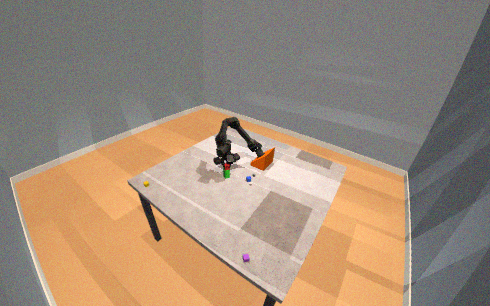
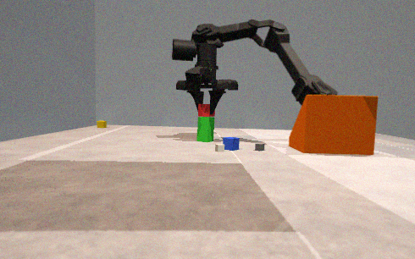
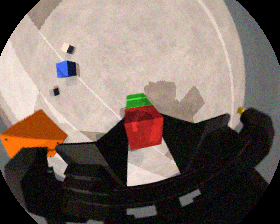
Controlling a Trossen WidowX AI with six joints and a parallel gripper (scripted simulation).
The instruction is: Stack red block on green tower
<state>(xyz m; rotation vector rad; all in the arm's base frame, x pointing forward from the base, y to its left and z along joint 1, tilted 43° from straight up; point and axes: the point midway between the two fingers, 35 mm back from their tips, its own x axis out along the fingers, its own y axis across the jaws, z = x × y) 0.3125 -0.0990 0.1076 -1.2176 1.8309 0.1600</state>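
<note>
My gripper tip is now 1 cm below the red block. Round my gripper tip: small white cube 20 cm to the left, 7 cm below, 1 cm behind; then small grey cube 17 cm to the left, 12 cm behind, 7 cm below; then blue cube 16 cm to the left, 7 cm below, 5 cm behind.
</note>
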